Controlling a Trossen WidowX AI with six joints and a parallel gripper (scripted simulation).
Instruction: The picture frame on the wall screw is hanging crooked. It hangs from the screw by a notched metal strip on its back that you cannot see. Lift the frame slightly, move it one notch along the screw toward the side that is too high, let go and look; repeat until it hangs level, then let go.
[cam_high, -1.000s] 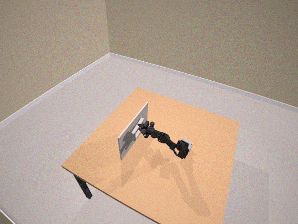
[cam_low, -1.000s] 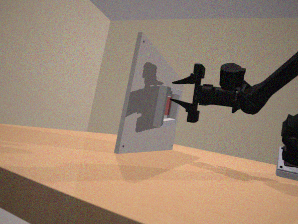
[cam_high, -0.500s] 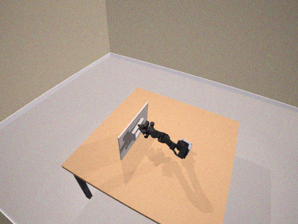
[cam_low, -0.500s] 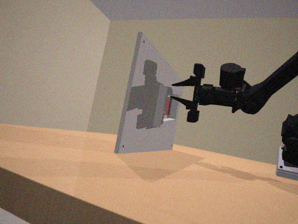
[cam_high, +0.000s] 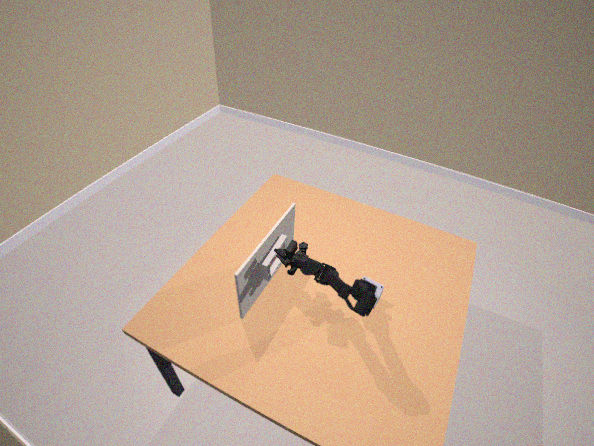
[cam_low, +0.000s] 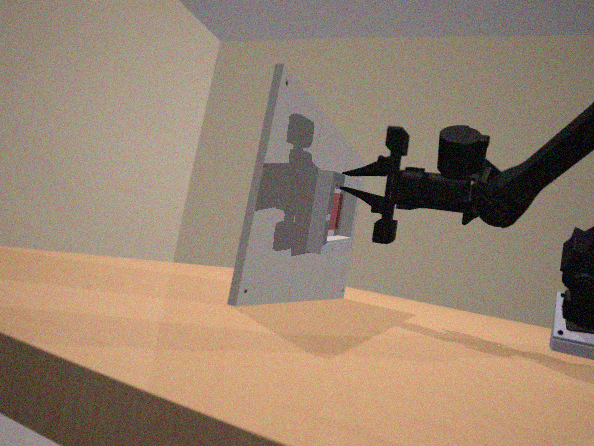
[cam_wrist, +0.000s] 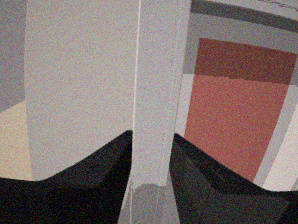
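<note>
My gripper tip is 50 mm above the picture frame, 10 mm to the left of it and 10 mm short of it. The rest, counted from my gripper tip: grey wall panel 60 mm below, 20 mm ahead, 10 mm to the left.
</note>
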